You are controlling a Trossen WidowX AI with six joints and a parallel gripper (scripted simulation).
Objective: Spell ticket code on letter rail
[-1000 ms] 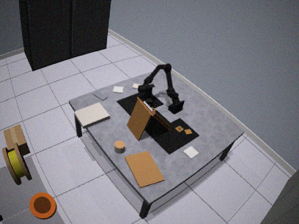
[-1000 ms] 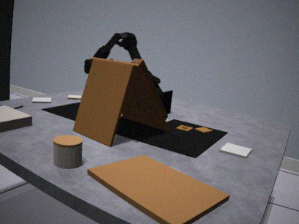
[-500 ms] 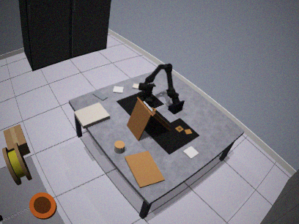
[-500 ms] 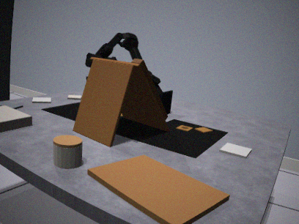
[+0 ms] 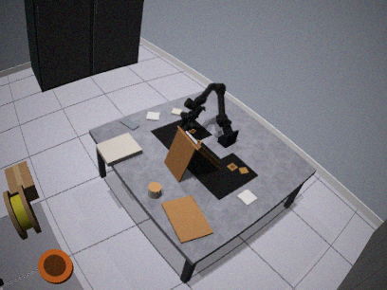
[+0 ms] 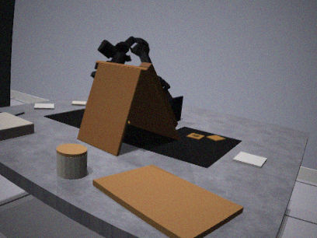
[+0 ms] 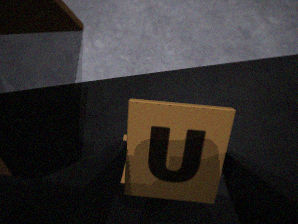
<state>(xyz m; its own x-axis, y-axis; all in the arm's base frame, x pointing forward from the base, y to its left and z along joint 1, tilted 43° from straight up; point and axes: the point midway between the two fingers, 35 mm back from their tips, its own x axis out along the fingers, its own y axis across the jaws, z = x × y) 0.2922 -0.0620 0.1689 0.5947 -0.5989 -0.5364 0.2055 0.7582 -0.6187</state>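
My gripper tip is 22 cm to the right of the white ticket, 2 cm above it and 1 cm past it. Also, from my gripper tip: grey card (38 cm to the right, 21 cm ahead, 12 cm below); then cream card (32 cm to the right, 20 cm behind, 11 cm below); then black mat (16 cm to the left, 12 cm below, 11 cm behind).
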